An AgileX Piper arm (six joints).
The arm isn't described. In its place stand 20 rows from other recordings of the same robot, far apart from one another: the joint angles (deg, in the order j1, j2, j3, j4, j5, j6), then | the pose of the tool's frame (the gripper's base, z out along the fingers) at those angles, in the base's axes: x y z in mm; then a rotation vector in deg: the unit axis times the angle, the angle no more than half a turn.
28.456, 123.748, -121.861, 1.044, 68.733, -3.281 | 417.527, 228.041, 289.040, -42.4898, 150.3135, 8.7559
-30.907, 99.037, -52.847, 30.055, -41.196, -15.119 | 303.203, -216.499, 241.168, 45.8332, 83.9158, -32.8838
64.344, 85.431, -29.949, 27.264, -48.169, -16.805 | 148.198, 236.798, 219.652, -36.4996, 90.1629, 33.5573
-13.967, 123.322, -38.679, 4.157, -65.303, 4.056 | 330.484, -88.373, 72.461, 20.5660, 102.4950, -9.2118
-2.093, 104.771, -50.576, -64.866, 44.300, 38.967 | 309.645, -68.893, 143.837, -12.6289, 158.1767, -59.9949
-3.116, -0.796, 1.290, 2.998, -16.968, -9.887 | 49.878, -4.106, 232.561, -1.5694, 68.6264, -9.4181
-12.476, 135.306, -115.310, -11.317, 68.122, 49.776 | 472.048, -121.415, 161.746, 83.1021, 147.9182, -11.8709
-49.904, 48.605, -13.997, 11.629, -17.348, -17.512 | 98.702, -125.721, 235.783, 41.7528, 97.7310, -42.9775
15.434, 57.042, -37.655, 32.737, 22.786, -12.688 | 188.691, 71.867, 290.372, -4.3257, 126.0460, 32.0728
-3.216, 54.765, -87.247, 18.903, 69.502, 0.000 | 129.932, 20.357, 501.355, -0.0031, 120.5319, 20.7966
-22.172, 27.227, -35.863, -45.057, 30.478, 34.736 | 70.054, -63.827, 353.804, 29.6741, 96.6435, -38.8108
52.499, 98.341, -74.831, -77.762, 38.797, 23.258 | 280.011, 273.374, 304.058, -74.5813, 88.0227, -37.8755
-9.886, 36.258, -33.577, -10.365, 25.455, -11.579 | 125.316, -28.983, 318.131, -8.0818, 113.8372, -24.4239
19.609, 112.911, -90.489, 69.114, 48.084, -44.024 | 395.235, 207.968, 272.735, -28.6027, 128.1319, 68.5035
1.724, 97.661, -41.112, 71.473, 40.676, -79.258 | 275.388, 64.552, 149.251, -29.2321, 144.0877, 47.5120
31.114, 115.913, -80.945, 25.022, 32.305, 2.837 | 358.333, 240.306, 177.311, -13.9447, 154.9046, 35.2909
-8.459, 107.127, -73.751, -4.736, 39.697, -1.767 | 380.307, -61.411, 197.420, 5.0183, 158.2411, -7.8670
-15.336, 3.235, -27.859, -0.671, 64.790, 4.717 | 1.412, -1.387, 268.125, 21.8481, 123.3896, -6.8369
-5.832, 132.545, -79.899, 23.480, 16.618, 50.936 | 444.419, -34.970, 53.919, 99.6223, 123.4791, 28.7801
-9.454, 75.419, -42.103, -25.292, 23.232, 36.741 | 249.672, -57.122, 238.189, 31.6358, 135.3710, -10.0808
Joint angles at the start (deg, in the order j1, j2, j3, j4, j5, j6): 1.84 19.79 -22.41 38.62 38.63 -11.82
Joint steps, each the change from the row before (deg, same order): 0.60 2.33 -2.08 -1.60 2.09 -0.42; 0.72 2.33 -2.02 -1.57 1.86 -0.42; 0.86 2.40 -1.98 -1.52 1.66 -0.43; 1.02 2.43 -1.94 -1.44 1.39 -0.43; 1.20 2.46 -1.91 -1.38 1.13 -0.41; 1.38 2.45 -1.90 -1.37 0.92 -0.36; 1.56 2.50 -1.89 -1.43 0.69 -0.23; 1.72 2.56 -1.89 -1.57 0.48 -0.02; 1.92 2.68 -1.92 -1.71 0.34 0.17; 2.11 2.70 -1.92 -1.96 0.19 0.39; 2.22 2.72 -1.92 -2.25 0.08 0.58; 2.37 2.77 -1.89 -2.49 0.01 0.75; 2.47 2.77 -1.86 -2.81 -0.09 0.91; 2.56 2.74 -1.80 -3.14 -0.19 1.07
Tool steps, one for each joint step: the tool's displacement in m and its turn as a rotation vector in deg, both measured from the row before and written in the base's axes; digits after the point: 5 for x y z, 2 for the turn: 0.00353 0.00116 0.00550 -2.16 1.66 1.83; 0.00395 0.00111 0.00521 -2.11 1.54 1.80; 0.00454 0.00122 0.00491 -2.06 1.49 1.82; 0.00508 0.00144 0.00474 -1.96 1.34 1.83; 0.00560 0.00179 0.00456 -1.87 1.18 1.87; 0.00594 0.00223 0.00446 -1.81 1.00 1.92; 0.00648 0.00274 0.00420 -1.77 0.88 1.91; 0.00705 0.00328 0.00388 -1.76 0.79 1.84; 0.00766 0.00409 0.00348 -1.79 0.77 1.86; 0.00794 0.00485 0.00305 -1.90 0.64 1.84; 0.00819 0.00552 0.00256 -2.07 0.48 1.78; 0.00834 0.00647 0.00181 -2.23 0.40 1.80; 0.00837 0.00726 0.00122 -2.44 0.17 1.78; 0.00819 0.00803 0.00059 -2.63 -0.10 1.76
